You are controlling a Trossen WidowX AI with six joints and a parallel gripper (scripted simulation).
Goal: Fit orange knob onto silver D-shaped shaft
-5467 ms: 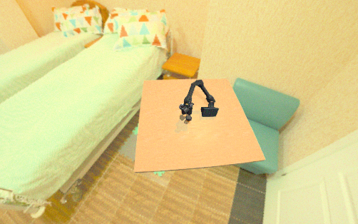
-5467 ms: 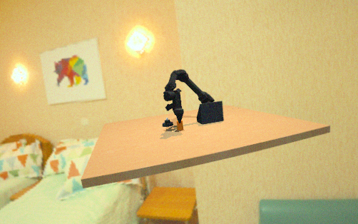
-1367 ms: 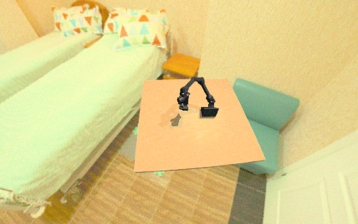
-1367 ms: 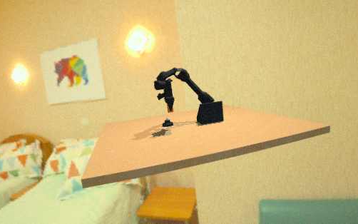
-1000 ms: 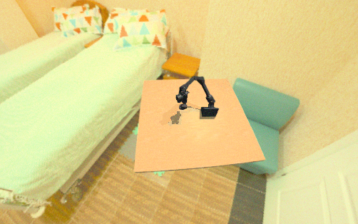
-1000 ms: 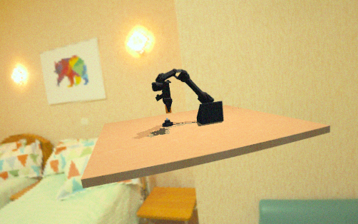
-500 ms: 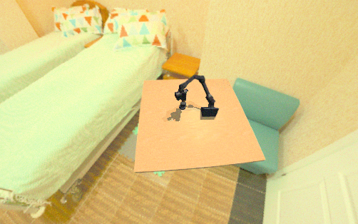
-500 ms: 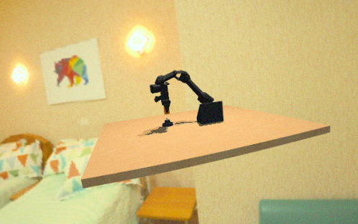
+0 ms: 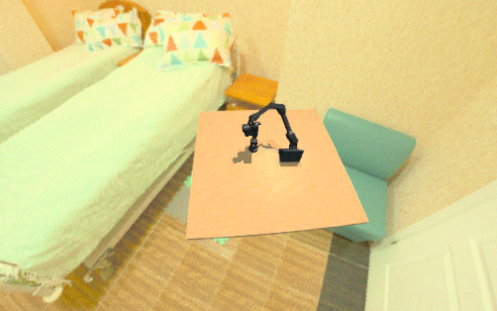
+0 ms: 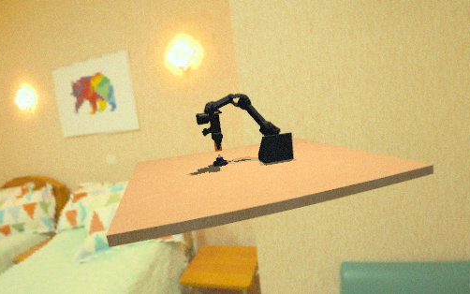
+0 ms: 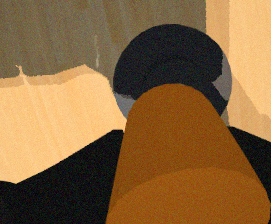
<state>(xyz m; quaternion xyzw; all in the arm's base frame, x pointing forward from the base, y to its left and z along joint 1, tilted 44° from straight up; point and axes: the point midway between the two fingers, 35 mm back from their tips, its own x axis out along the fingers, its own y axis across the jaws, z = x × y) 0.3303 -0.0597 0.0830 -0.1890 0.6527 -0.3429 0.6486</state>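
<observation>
My gripper tip is now 6 cm above the shaft and 1 cm to the left of it. Also, from my gripper tip: orange knob: 3 cm above.
</observation>
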